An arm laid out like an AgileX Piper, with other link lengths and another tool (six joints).
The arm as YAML. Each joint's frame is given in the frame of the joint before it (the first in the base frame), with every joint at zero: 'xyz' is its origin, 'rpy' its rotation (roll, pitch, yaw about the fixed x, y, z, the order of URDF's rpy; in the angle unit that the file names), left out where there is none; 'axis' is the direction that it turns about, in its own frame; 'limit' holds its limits. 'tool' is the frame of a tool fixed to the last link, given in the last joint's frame.
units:
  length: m
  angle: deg
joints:
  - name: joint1
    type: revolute
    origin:
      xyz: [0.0, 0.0, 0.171]
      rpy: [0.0, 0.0, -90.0]
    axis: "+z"
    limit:
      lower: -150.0
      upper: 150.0
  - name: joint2
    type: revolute
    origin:
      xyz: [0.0, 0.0, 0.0]
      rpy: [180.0, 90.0, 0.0]
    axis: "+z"
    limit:
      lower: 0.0
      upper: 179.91
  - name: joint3
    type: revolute
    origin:
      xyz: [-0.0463, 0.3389, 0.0]
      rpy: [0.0, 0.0, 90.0]
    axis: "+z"
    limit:
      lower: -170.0
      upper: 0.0
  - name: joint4
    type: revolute
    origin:
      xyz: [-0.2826, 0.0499, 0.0]
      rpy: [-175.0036, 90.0, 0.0]
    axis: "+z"
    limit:
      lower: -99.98
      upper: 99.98
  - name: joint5
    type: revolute
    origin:
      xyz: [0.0, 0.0, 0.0]
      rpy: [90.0, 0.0, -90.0]
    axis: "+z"
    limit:
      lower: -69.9
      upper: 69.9
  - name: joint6
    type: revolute
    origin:
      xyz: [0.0, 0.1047, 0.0]
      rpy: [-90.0, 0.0, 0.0]
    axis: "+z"
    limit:
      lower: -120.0
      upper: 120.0
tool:
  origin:
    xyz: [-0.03, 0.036, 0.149]
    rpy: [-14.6, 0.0, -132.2]
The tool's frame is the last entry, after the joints.
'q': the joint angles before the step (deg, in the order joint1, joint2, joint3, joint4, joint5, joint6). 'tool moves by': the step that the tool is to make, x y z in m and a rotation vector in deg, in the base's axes. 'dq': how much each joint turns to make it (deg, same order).
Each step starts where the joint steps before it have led.
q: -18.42, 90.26, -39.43, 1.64, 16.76, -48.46
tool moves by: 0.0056, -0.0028, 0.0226, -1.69, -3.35, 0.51
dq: 0.01, -3.03, 0.00, -0.76, -0.69, 0.03
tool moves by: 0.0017, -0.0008, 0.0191, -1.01, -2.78, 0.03
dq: 0.00, -2.83, 0.19, -0.17, -0.32, 0.10
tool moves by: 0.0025, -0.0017, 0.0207, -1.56, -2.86, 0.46
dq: 0.00, -2.75, 0.01, -0.73, -0.46, -0.01
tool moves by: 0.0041, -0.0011, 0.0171, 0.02, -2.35, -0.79
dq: -0.02, -1.62, -1.09, 0.44, 0.49, 0.65
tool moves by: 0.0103, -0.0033, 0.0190, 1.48, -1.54, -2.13
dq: 0.00, -0.01, -3.97, 0.17, 2.97, 2.70
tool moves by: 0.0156, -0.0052, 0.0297, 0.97, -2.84, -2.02
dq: 0.02, 0.00, -5.22, -0.07, 2.82, 2.80
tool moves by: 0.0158, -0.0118, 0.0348, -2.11, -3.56, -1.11
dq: 0.00, 0.01, -4.50, -3.76, 0.48, 3.65
